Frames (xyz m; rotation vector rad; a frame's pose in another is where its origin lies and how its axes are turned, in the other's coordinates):
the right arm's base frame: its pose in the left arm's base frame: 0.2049 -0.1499 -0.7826 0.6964 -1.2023 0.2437
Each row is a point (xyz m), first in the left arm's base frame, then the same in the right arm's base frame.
Working: the left arm's base frame: its pose in the right arm's base frame: 0.6125 0.5074 0.2105 -0.6964 1.2023 -0.2437

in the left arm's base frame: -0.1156 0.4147 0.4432
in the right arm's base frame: 0.8991 1.0485 0.1279
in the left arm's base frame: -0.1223 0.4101 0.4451
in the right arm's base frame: 0.8992 1.0491 0.1362
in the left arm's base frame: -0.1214 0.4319 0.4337
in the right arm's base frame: 0.8852 1.0613 0.1201
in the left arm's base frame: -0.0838 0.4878 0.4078
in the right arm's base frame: 0.8650 1.0752 0.0522
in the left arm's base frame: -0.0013 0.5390 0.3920
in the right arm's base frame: 0.8712 1.0657 -0.0455
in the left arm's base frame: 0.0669 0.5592 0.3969
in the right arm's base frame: 0.8969 1.0473 -0.1094
